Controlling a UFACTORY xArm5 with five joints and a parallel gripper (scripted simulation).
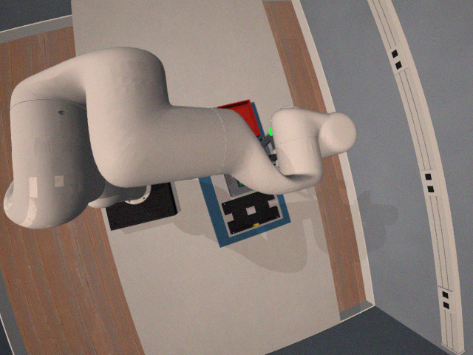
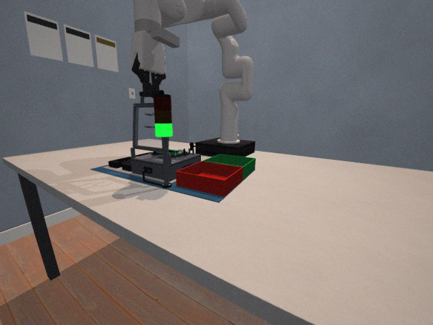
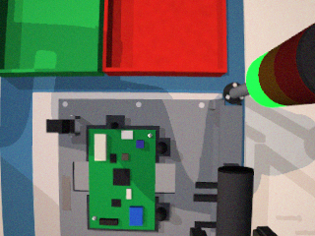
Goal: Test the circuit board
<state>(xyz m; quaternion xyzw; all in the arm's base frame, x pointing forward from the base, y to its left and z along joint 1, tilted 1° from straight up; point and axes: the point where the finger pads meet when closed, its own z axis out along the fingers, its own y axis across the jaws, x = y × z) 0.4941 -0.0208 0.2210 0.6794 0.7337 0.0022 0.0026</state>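
My hand is 80 mm past the green circuit board and 210 mm above it. The rest, counted from my hand: black block (140 mm behind, 50 mm to the left, 190 mm below); then red bin (50 mm behind, 200 mm to the left, 270 mm below); then green bin (200 mm behind, 190 mm to the left, 270 mm below).
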